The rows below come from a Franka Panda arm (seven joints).
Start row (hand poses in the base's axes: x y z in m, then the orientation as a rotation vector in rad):
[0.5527 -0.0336 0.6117 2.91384 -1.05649 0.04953]
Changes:
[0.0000 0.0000 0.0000 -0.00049 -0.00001 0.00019]
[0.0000 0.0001 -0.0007 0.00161 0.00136 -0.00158]
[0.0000 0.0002 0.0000 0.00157 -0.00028 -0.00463]
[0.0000 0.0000 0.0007 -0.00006 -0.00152 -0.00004]
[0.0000 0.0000 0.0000 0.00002 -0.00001 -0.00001]
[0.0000 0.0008 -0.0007 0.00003 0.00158 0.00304]
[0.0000 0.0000 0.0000 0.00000 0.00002 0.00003]
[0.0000 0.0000 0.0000 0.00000 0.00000 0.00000]
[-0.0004 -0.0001 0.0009 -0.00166 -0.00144 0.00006]
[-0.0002 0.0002 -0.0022 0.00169 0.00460 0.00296]
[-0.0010 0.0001 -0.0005 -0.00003 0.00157 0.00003]
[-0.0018 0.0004 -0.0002 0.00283 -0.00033 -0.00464]
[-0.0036 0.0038 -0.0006 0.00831 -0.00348 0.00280]
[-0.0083 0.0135 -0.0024 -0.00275 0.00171 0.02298]
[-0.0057 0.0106 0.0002 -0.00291 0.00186 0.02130]
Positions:
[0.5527 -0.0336 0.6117 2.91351 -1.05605 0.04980]
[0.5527 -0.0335 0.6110 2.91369 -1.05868 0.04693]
[0.5527 -0.0333 0.6110 2.91264 -1.06597 0.04638]
[0.5527 -0.0333 0.6117 2.91300 -1.06623 0.04863]
[0.5527 -0.0333 0.6117 2.91302 -1.06625 0.04863]
[0.5527 -0.0325 0.6110 2.91425 -1.06162 0.04640]
[0.5527 -0.0325 0.6110 2.91426 -1.06157 0.04637]
[0.5527 -0.0325 0.6110 2.91426 -1.06157 0.04637]
[0.5523 -0.0326 0.6119 2.91324 -1.06113 0.04933]
[0.5521 -0.0324 0.6097 2.91502 -1.05673 0.04183]
[0.5511 -0.0323 0.6092 2.91455 -1.05645 0.03955]
[0.5493 -0.0319 0.6090 2.91464 -1.06418 0.03842]
[0.5457 -0.0281 0.6084 2.92454 -1.06336 0.03926]
[0.5374 -0.0146 0.6060 2.93388 -1.02866 0.03871]
[0.5317 -0.0040 0.6062 2.94177 -0.99629 0.03798]

